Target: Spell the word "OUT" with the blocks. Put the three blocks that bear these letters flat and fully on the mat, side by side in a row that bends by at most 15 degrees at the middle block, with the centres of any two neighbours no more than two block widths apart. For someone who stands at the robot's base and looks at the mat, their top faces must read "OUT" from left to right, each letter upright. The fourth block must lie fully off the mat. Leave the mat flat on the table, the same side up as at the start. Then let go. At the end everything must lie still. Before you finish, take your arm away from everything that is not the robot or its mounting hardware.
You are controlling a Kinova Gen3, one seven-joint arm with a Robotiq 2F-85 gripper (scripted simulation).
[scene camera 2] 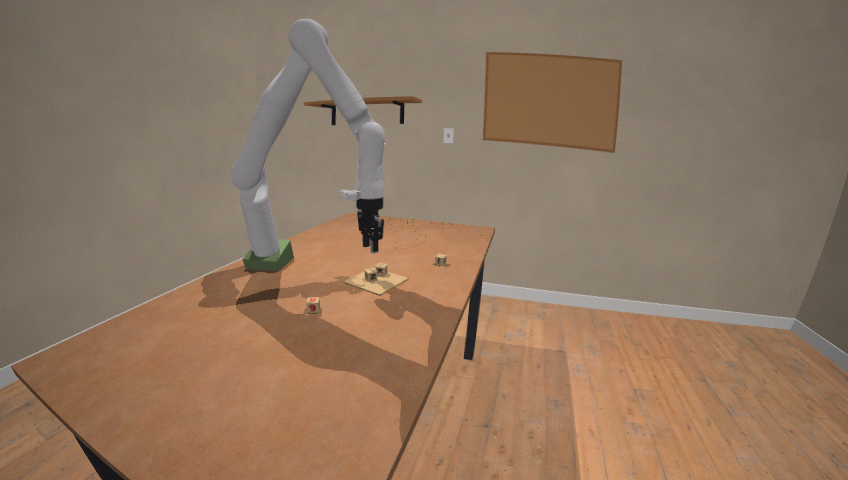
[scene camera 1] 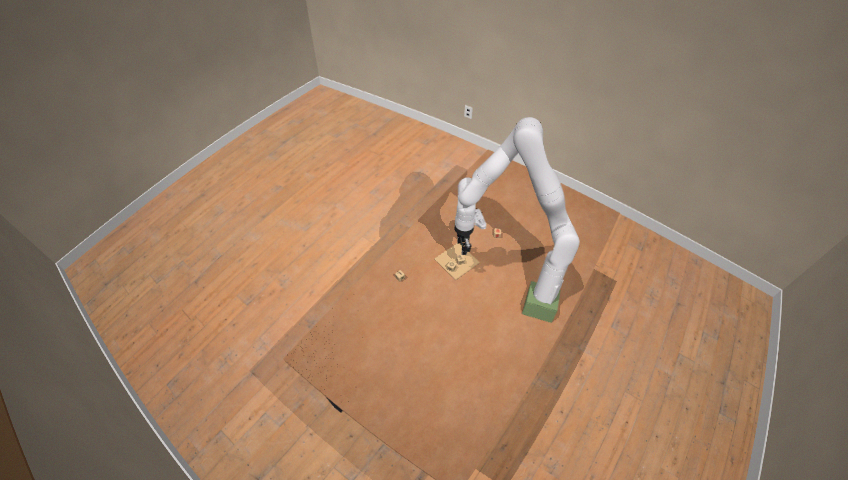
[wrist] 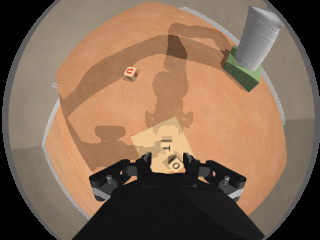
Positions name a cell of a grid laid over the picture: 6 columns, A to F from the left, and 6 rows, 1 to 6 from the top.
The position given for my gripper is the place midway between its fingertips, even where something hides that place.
I see my gripper (scene camera 2: C4).
My gripper also shows in the wrist view (wrist: D4).
